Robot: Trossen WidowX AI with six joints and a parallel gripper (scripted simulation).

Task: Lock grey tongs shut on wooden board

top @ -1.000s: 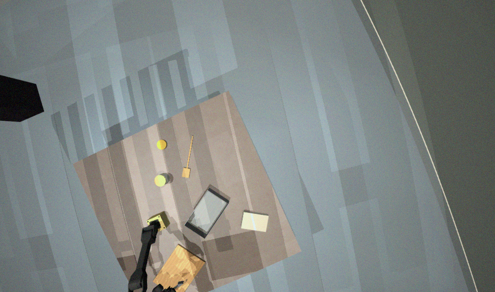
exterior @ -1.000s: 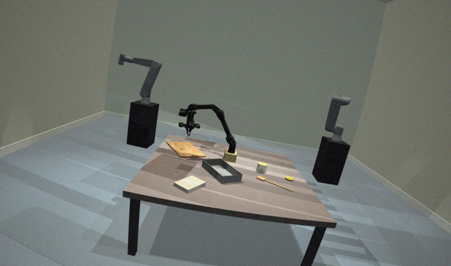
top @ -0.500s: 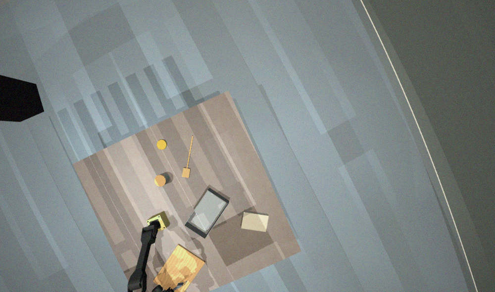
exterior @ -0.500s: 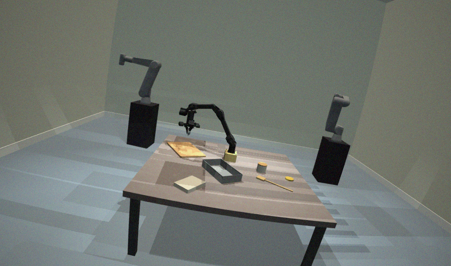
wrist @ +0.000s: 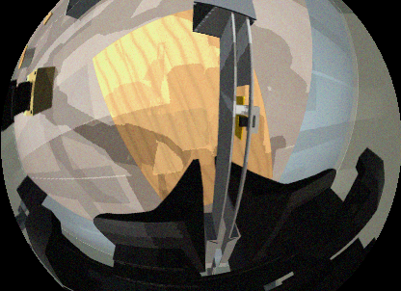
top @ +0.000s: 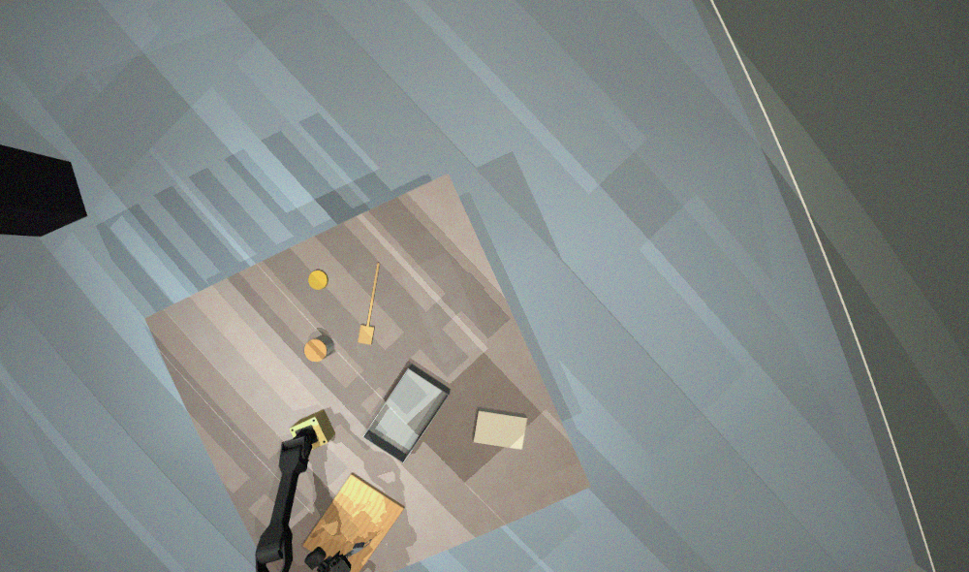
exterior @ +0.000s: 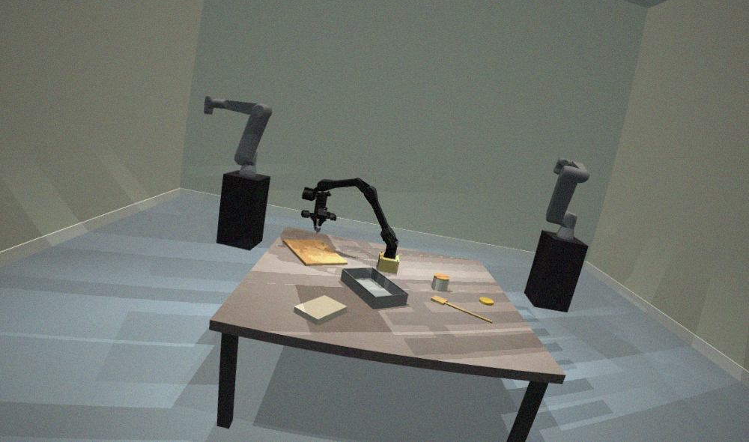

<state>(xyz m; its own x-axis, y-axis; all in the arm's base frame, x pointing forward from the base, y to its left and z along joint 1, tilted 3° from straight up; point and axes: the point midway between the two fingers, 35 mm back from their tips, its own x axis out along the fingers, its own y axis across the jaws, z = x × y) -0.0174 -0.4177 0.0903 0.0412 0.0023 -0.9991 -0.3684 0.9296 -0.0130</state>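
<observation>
Now: gripper tip 12 cm above the wooden board. Also, from my gripper tip: cream block: 67 cm ahead, 18 cm to the left, 12 cm below; yellow disc: 23 cm ahead, 93 cm to the left, 12 cm below; roasting tin: 37 cm ahead, 36 cm to the left, 10 cm below.
</observation>
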